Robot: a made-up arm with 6 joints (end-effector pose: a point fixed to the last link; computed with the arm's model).
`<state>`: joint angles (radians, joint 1 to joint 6).
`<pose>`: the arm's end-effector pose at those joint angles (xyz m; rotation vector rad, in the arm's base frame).
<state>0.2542 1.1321 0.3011 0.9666 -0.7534 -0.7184</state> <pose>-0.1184 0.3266 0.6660 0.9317 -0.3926 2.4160</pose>
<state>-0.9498 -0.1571 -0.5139 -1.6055 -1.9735 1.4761</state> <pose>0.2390 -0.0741 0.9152 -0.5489 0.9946 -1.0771</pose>
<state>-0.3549 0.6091 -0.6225 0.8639 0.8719 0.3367</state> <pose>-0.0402 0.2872 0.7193 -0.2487 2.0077 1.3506</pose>
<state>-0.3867 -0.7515 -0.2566 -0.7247 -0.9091 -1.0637</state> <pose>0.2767 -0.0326 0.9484 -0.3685 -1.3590 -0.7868</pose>
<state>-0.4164 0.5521 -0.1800 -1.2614 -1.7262 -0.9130</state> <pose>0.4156 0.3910 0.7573 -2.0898 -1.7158 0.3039</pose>
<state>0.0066 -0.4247 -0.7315 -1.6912 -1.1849 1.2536</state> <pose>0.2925 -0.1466 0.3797 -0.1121 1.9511 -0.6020</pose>
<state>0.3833 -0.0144 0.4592 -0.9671 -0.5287 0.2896</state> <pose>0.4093 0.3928 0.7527 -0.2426 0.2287 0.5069</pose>
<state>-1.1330 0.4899 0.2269 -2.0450 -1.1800 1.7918</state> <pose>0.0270 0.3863 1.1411 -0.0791 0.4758 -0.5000</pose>
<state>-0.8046 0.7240 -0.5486 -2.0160 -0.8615 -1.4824</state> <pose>0.3246 0.1057 1.0678 -2.3647 -1.5460 -1.1403</pose>
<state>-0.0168 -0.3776 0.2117 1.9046 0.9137 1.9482</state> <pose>-0.0138 -0.1485 0.7858 1.7279 -1.2829 -0.8844</pose>
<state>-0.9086 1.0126 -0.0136 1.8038 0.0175 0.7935</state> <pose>-0.1549 0.1767 0.8943 1.5005 -1.2471 -1.5548</pose>
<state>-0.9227 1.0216 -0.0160 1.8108 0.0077 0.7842</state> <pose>-0.1580 0.1780 0.8947 1.4996 -1.2497 -1.5601</pose>
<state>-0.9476 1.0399 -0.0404 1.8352 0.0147 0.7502</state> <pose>-0.1655 0.1798 0.8976 1.4803 -1.2934 -1.5793</pose>
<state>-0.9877 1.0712 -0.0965 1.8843 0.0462 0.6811</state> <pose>-0.1799 0.1830 0.9036 1.4368 -1.3971 -1.6185</pose>
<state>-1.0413 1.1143 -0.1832 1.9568 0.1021 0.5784</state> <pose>-0.2021 0.1884 0.9117 1.3736 -1.5592 -1.6773</pose>
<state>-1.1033 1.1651 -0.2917 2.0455 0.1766 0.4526</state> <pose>-0.2308 0.1968 0.9194 1.3009 -1.7634 -1.7483</pose>
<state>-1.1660 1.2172 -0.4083 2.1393 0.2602 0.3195</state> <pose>-0.2624 0.2080 0.9245 1.2301 -1.9827 -1.8207</pose>
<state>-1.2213 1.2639 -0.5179 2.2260 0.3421 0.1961</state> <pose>-0.2922 0.2202 0.9260 1.1695 -2.1878 -1.8832</pose>
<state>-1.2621 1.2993 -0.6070 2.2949 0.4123 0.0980</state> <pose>-0.3157 0.2308 0.9251 -1.0535 2.2069 1.8077</pose>
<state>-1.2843 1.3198 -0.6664 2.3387 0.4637 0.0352</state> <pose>-0.3301 0.2376 0.9238 -0.9720 2.1913 1.7347</pose>
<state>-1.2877 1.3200 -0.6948 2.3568 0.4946 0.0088</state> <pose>-0.3357 0.2376 0.9242 -0.9394 2.1854 1.7045</pose>
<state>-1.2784 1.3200 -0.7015 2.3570 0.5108 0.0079</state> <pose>-0.3335 0.2381 0.9252 -0.9283 2.2023 1.6923</pose>
